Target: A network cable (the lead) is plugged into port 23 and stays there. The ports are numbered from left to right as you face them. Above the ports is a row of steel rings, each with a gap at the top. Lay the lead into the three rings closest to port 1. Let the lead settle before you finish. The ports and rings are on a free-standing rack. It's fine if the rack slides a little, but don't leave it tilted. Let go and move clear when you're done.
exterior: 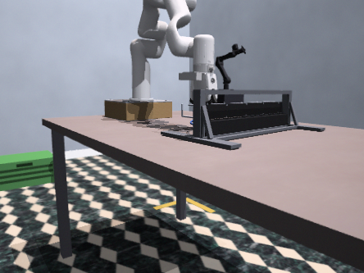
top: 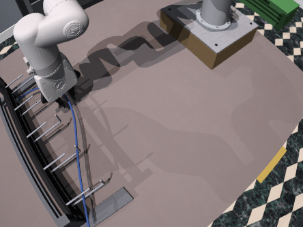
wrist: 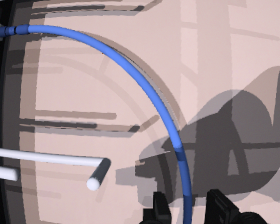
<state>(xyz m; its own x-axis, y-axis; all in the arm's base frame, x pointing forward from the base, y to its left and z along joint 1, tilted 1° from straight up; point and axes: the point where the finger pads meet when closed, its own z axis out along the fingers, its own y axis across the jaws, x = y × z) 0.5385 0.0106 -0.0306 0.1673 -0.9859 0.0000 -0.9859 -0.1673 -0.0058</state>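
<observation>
Right now my hand is 160 mm short of the rack, 80 mm to the right of it and 20 mm below it.
</observation>
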